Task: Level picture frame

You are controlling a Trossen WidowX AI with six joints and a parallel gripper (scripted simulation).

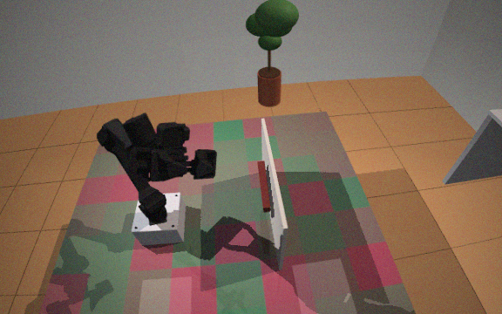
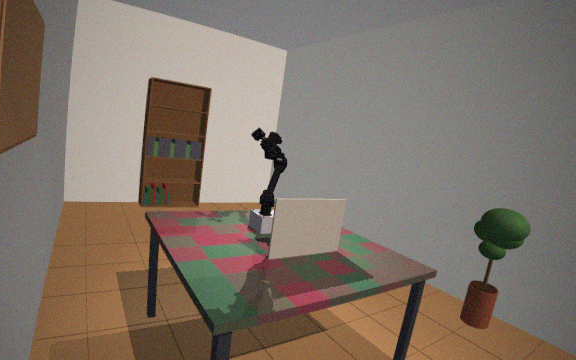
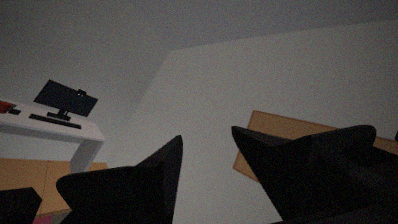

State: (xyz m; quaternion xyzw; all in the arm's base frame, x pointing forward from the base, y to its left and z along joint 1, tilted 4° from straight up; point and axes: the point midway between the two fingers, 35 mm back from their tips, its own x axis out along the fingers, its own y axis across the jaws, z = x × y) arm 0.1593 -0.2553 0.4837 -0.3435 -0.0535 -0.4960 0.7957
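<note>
The picture frame lies 43 cm below my gripper tip, 23 cm to the left of it and 20 cm ahead of it. Round my gripper tip: wall panel (44 cm below, 21 cm to the left, 21 cm ahead).
</note>
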